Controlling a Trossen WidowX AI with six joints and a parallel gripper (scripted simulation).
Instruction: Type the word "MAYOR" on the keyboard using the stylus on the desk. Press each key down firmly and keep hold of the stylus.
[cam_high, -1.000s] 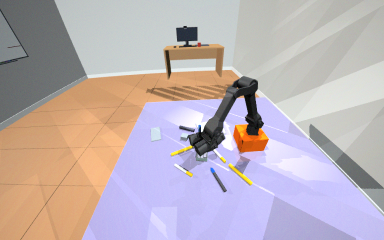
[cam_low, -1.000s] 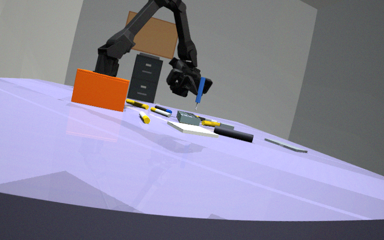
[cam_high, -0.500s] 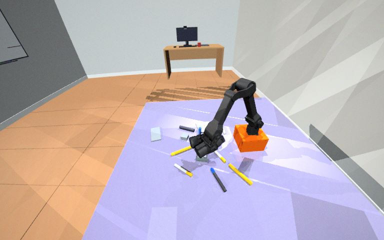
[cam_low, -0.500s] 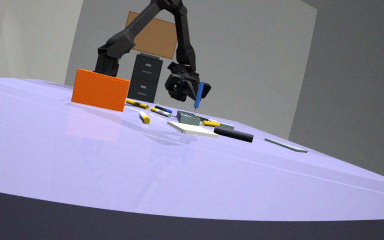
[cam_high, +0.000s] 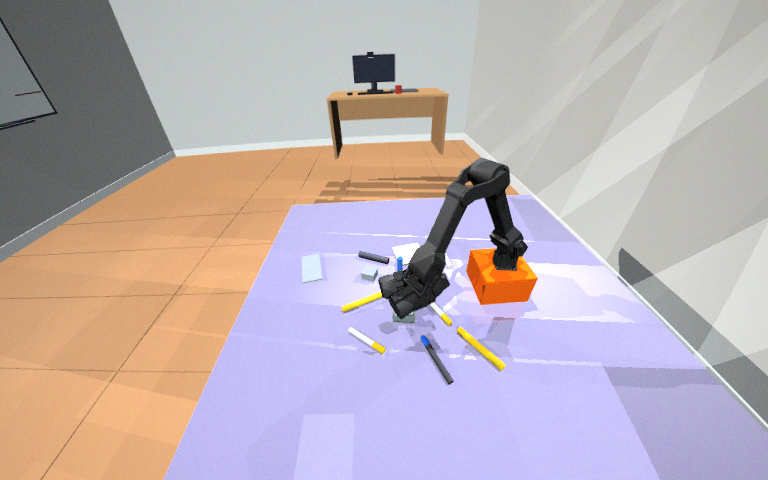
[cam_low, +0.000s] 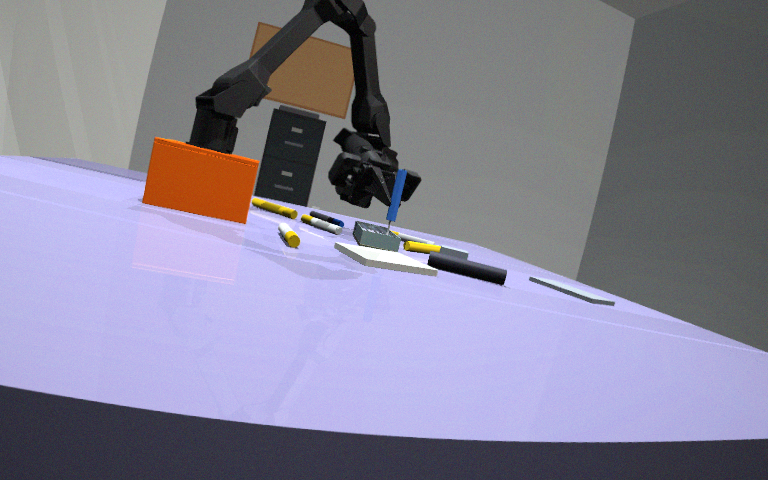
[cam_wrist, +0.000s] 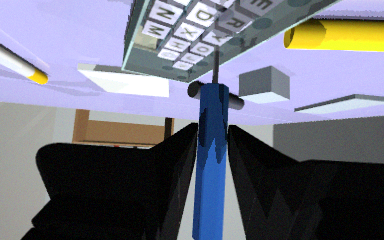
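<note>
My gripper tip is now 11 cm short of the small grey block, 6 cm to the left of it and 6 cm above it. Also, from my gripper tip: white pad (19 cm to the right, 7 cm below, 2 cm behind); then stylus (1 cm below); then black cylinder (15 cm to the right, 11 cm ahead, 6 cm below).
</note>
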